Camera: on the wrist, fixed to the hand. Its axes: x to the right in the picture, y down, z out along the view.
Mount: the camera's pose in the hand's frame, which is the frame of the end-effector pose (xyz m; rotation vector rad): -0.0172 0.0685 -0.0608 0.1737 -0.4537 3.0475
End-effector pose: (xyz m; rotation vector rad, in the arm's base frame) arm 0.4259 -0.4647 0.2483 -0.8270 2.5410 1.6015
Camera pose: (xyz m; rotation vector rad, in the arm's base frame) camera 0.4254 -0.4862 0.3390 -2.2400 -0.7988 -0.0522
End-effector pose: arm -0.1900 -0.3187 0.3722 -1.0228 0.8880 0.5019
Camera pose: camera -0.2734 -0.3409 0.3370 -1.3564 -1.0989 -2.3175
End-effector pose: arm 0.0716 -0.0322 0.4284 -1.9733 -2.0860 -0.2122
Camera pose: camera 0.1459 -0.0613 0.4765 -2.2852 1.9606 0.8354
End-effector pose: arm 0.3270 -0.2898 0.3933 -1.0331 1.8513 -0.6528
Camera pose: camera 0.2510 -0.2385 0.3768 1.7973 0.8883 1.1394
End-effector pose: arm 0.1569 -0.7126 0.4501 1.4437 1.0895 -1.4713
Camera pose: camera 0.2420 -0.6775 0.4649 0.8681 -1.4758 0.6108
